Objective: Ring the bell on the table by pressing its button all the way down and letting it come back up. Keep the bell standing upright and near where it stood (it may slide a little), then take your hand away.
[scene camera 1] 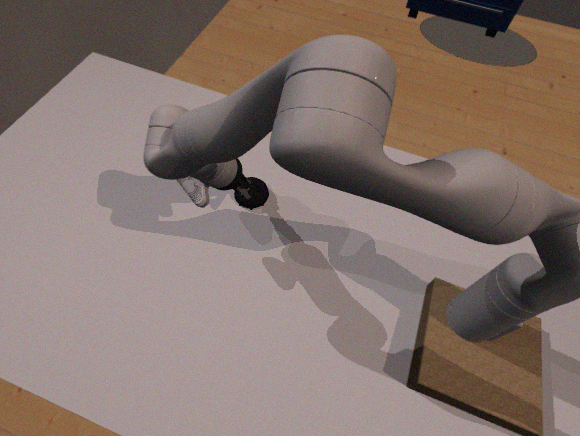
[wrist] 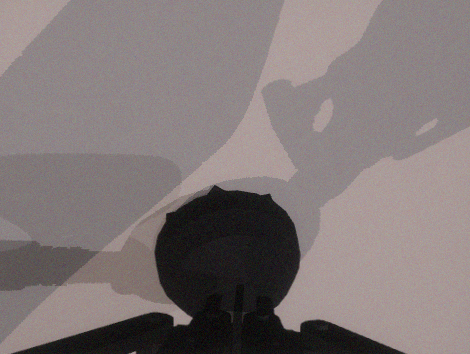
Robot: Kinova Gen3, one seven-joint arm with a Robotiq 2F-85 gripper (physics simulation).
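Seen in the pictures: gripper, fingertip midpoint: (scene camera 1: 246, 183) (wrist: 240, 305); arm's base at its link origin: (scene camera 1: 468, 318).
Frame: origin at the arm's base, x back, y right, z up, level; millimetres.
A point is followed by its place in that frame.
The bell (scene camera 1: 258, 194) @(z -13, x -498, y 143 mm) (wrist: 225, 255) @(z -10, x -531, y 134 mm) is a black dome standing upright on the pale table (scene camera 1: 150, 310) @(z -49, x -612, y -180 mm). My gripper (scene camera 1: 247, 191) @(z 11, x -528, y 146 mm) (wrist: 240, 305) @(z 11, x -528, y 146 mm) is shut, with nothing seen between its fingers. It comes in from the upper left in the scene view, and its fingertips overlap the top of the bell. In the wrist view the dark fingertips cover the near part of the dome. The button does not show; it is hidden at the fingertips. How far it is pressed, and whether the fingertips touch it, cannot be told.
The arm (scene camera 1: 332, 115) @(z 530, x -329, y -122 mm) reaches over the table from its base on a brown wooden block (scene camera 1: 475, 385) @(z 5, x 17, y -123 mm) at the lower right. A blue cabinet (scene camera 1: 465, 12) stands on the wooden floor (scene camera 1: 450, 110) beyond the table. Arm shadows fall around the bell.
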